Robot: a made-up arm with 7 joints. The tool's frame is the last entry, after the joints.
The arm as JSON. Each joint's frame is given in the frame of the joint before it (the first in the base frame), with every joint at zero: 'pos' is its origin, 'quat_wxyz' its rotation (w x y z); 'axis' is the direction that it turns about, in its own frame. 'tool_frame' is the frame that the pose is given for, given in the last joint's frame.
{
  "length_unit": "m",
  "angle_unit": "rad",
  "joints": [
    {
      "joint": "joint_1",
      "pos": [
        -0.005,
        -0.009,
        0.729
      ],
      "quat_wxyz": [
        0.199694,
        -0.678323,
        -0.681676,
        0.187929
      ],
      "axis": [
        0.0,
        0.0,
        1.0
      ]
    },
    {
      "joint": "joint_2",
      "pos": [
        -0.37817,
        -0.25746,
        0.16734
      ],
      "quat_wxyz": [
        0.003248,
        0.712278,
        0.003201,
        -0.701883
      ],
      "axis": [
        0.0,
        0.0,
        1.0
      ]
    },
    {
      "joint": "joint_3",
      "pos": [
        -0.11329,
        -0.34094,
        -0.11
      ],
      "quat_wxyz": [
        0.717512,
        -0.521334,
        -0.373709,
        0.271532
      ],
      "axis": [
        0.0,
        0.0,
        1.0
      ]
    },
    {
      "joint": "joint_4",
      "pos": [
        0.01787,
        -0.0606,
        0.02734
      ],
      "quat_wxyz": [
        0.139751,
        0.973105,
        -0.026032,
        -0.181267
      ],
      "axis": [
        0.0,
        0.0,
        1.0
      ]
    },
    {
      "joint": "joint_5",
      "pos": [
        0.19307,
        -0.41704,
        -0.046
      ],
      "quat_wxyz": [
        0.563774,
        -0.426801,
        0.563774,
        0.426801
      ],
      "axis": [
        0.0,
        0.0,
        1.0
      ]
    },
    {
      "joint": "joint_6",
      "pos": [
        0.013,
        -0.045,
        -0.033
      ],
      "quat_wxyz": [
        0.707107,
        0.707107,
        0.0,
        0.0
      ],
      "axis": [
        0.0,
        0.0,
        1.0
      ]
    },
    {
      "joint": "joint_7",
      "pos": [
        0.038,
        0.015,
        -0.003
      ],
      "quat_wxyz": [
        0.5,
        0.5,
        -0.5,
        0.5
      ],
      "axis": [
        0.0,
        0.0,
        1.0
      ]
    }
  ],
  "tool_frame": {
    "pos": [
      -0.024,
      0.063,
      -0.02
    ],
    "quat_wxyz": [
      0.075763,
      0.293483,
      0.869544,
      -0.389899
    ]
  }
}
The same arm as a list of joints. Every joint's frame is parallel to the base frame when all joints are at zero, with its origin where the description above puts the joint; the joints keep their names.
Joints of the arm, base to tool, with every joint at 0 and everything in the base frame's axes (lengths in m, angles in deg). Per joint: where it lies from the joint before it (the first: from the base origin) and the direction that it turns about. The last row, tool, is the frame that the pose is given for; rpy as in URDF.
joint_1: axis -0.527206 0.0147 -0.84961 xyz -0.005 -0.009 0.729
joint_2: axis -y xyz -0.307 -0.378 -0.013
joint_3: axis -0.895224 -0.177105 -0.408911 xyz 0.23 0.11 -0.276
joint_4: axis +x xyz -0.015 -0.067 -0.005
joint_5: axis -y xyz -0.046 0.349 0.299
joint_6: axis +z xyz -0.013 0.033 0.045
joint_7: axis +y xyz -0.038 -0.015 -0.003
tool: xyz 0.063 -0.02 -0.024 rpy 99.68 54.71 -38.63

